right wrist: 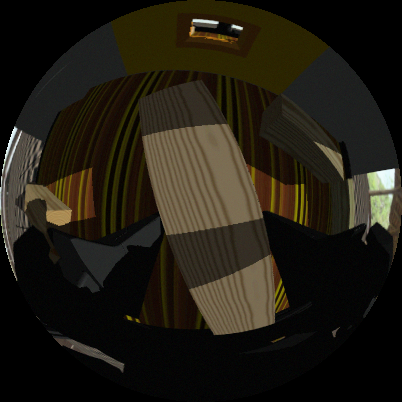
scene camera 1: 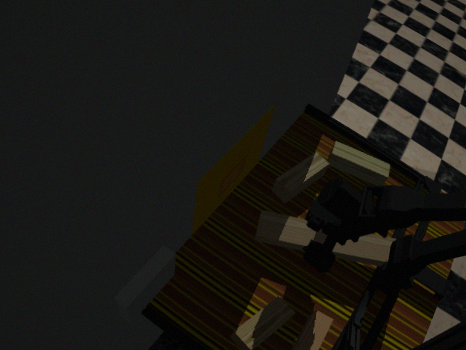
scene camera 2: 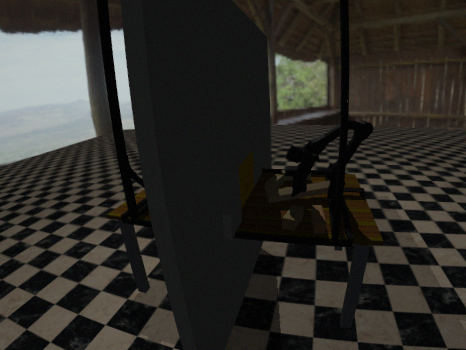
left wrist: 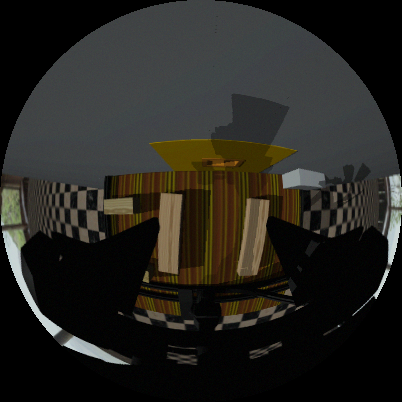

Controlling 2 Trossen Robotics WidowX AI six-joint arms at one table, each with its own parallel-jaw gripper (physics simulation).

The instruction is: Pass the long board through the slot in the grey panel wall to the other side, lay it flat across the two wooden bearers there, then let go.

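Places are measured from the left arm's base along level axes (x up, y left, z back), in centimetres.
Where they show: left gripper, fingertip midpoint: (left wrist: pixel 214 222); right gripper, fingertip midpoint: (right wrist: pixel 214 216) (scene camera 1: pixel 311 236) (scene camera 2: pixel 291 192); left arm's base, link origin: (right wrist: pixel 222 30) (left wrist: pixel 205 296); right arm's base, link origin: (scene camera 1: pixel 388 281).
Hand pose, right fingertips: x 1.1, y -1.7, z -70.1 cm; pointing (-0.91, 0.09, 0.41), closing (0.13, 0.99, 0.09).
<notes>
Each offset is from my right fingertips to the centre of the thing. "pt": to the spot under its first point.
The long board {dx +0.2, dy +1.5, dz -4.2 cm} (scene camera 1: pixel 295 231) (right wrist: pixel 200 175) is between the fingers of my right gripper (scene camera 1: pixel 320 239) (right wrist: pixel 214 216), which is shut on it near its middle. Its far end points toward the grey panel wall (scene camera 1: pixel 100 100) (scene camera 2: pixel 200 125) (left wrist: pixel 150 75), short of it and slanted to the slot's line in the right wrist view. Its height over the table is unclear. The slot {pt dx +3.8, dy -5.5, dz +22.3 cm} (right wrist: pixel 185 37) (left wrist: pixel 222 162) has a brown rim in a yellow panel (scene camera 1: pixel 260 140) (right wrist: pixel 150 50). Beyond the wall, my left gripper (left wrist: pixel 214 222) is open and empty above two wooden bearers {dx -1.2, dy +12.8, dz +46.5 cm} (left wrist: pixel 170 232) {dx -1.2, dy -12.9, dz +48.0 cm} (left wrist: pixel 254 235), which lie apart.
On the right arm's striped table, a wooden block {dx -0.6, dy +13.5, dz +10.3 cm} (scene camera 1: pixel 300 177) (right wrist: pixel 305 137) and a pale green block {dx -0.7, dy +28.4, dz -0.3 cm} (scene camera 1: pixel 360 160) lie beside the board. Two more blocks {dx -0.7, dy -24.1, dz -2.5 cm} (scene camera 1: pixel 262 322) {pt dx +1.4, dy -19.4, dz -12.2 cm} (scene camera 1: pixel 317 330) lie lower in scene camera 1. A pale block {dx -0.7, dy +30.3, dz +38.1 cm} (left wrist: pixel 118 206) lies left of the bearers.
</notes>
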